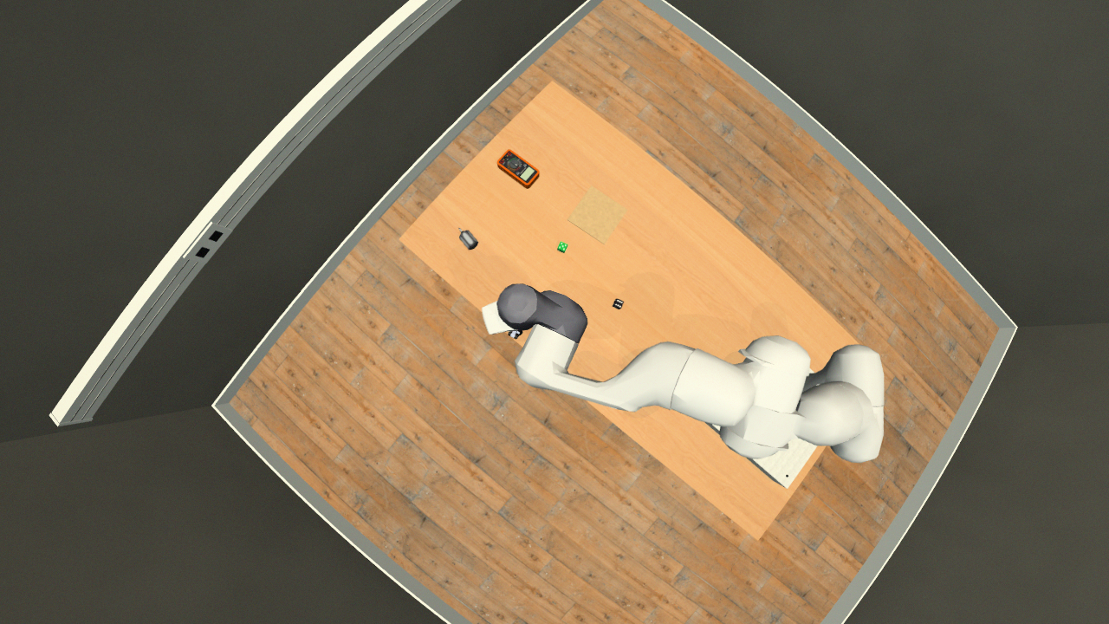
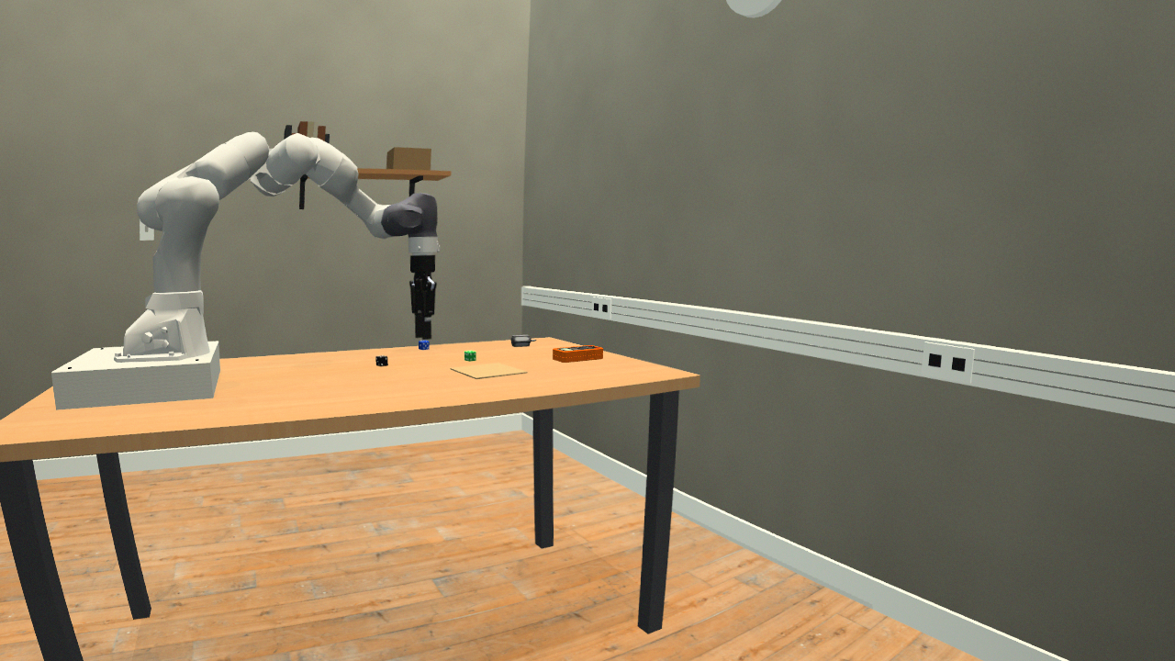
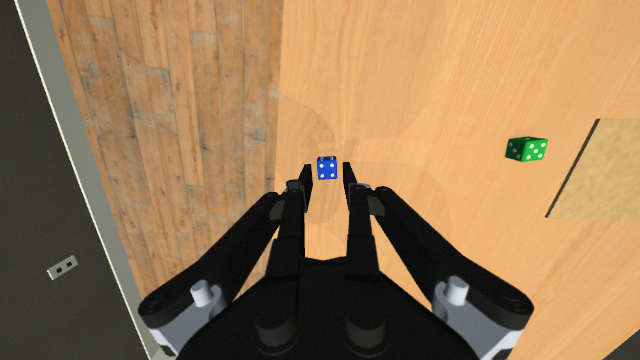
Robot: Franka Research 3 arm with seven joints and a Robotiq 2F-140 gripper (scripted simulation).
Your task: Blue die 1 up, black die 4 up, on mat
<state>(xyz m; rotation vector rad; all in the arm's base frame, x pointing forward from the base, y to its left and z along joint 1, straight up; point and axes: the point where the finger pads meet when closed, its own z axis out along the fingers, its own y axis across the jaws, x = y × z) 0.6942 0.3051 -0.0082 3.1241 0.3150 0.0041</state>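
My gripper is now 5 cm above the blue die. From my hand the other things lie so: green die: 6 cm ahead, 24 cm to the right, 5 cm below; then grey gadget: 30 cm ahead, 7 cm to the right, 5 cm below; then black die: 18 cm behind, 21 cm to the right, 5 cm below.
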